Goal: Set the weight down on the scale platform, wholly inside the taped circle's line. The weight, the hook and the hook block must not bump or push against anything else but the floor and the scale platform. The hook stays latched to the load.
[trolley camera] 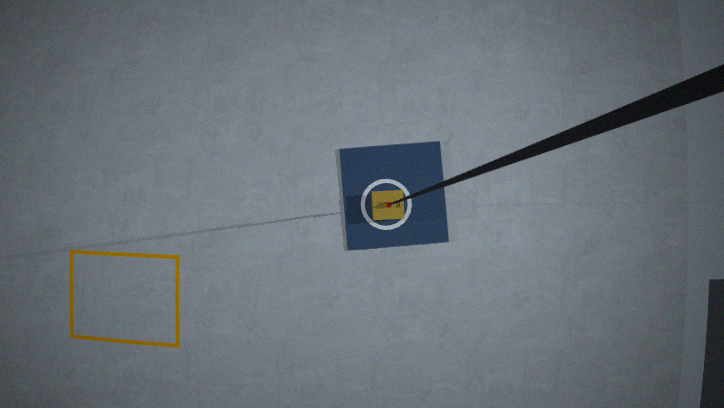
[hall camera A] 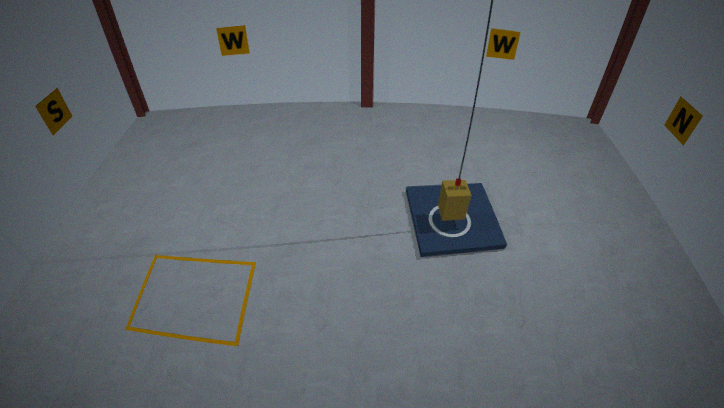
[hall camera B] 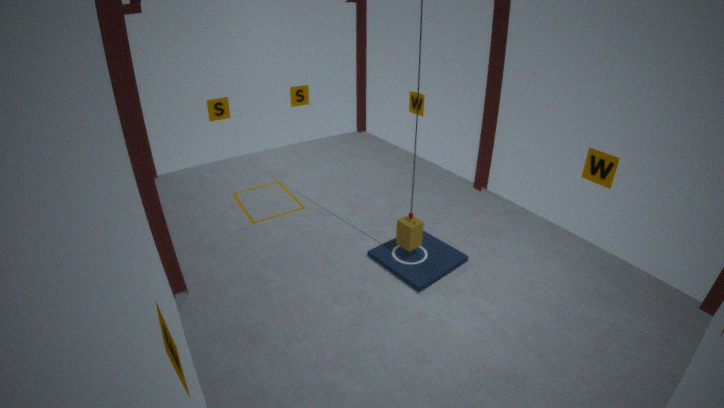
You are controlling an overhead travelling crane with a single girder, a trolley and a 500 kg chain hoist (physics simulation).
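The yellow box-shaped weight hangs upright, a little above the blue scale platform. In the trolley view it lies inside the white taped circle, close to its middle. Its shadow falls on the platform toward the left edge in that view. My hook, with its red block, is at the weight's top and is shut on it. The latch is too small to see.
A yellow taped rectangle lies on the floor, away from the platform. Dark red columns stand along the walls. A dark shape shows at the trolley view's right edge.
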